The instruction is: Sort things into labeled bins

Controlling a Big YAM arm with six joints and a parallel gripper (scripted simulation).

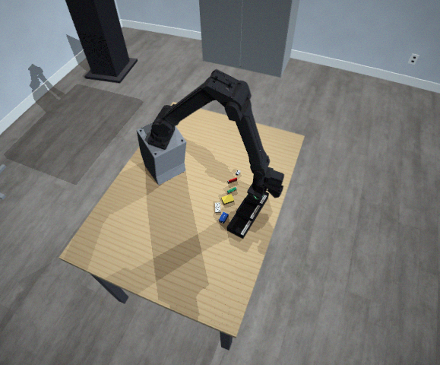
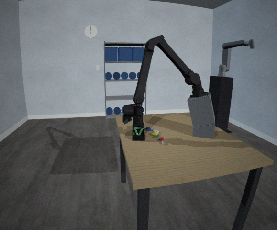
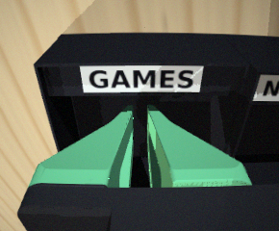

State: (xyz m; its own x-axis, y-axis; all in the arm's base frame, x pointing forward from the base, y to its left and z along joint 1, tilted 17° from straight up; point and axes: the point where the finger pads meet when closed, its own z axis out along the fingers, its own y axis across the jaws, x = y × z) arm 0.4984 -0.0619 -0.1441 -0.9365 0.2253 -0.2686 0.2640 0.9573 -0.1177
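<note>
My gripper is now 130 mm past the yellow block, 30 mm to the left of it and 20 mm above it. Round my hand: grey-white piece (130 mm to the left, 130 mm behind, 20 mm below); then red piece (140 mm behind, 80 mm to the left, 20 mm below); then green piece (130 mm behind, 20 mm to the left, 20 mm below).
</note>
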